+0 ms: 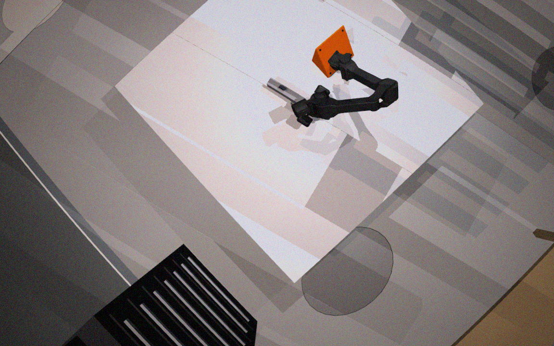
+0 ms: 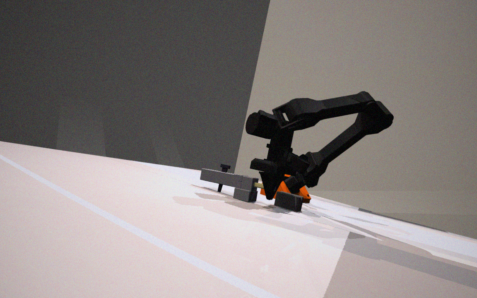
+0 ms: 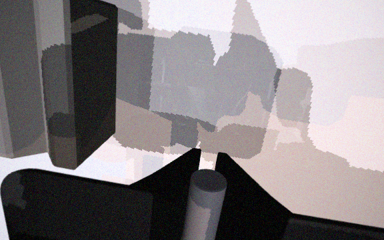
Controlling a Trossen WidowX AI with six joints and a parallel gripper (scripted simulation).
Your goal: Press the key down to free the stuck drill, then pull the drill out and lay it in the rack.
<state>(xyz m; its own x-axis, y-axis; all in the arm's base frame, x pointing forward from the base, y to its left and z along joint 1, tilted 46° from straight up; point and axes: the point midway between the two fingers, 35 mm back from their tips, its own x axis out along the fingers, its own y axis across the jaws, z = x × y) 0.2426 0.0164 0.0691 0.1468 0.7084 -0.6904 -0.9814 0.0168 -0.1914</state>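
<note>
Now: the drill 50 mm to the right of my gripper tip, 30 mm above it and 10 mm ahead of it. Round my gripper tip: dark key (160 mm to the right, 30 mm above, 20 mm ahead); then long grey holder (140 mm to the right, 20 mm ahead, 20 mm above); then grey rack (80 mm behind, 20 mm to the left).
</note>
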